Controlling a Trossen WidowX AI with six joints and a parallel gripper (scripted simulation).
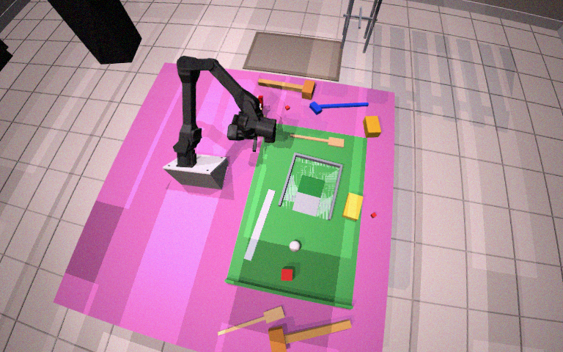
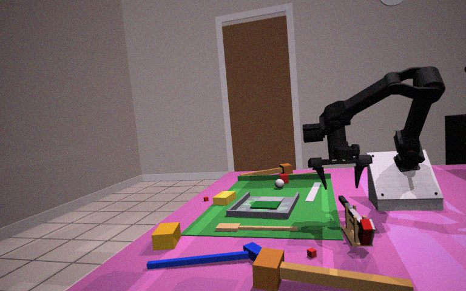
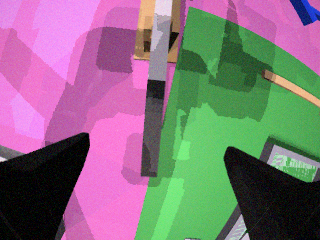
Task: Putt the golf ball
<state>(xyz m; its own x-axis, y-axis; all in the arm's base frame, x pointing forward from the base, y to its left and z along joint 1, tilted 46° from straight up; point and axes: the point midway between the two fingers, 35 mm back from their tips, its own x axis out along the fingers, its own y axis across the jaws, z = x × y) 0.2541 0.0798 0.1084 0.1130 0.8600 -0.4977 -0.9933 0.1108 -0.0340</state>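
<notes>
My gripper tip is 34 cm to the left of the white bar, 9 cm above it and 4 cm short of it. Also, from my gripper tip: green mat 25 cm to the right, 21 cm ahead, 10 cm below; red putter 12 cm to the left, 4 cm below; blue mallet 38 cm ahead, 25 cm to the left, 8 cm below.
</notes>
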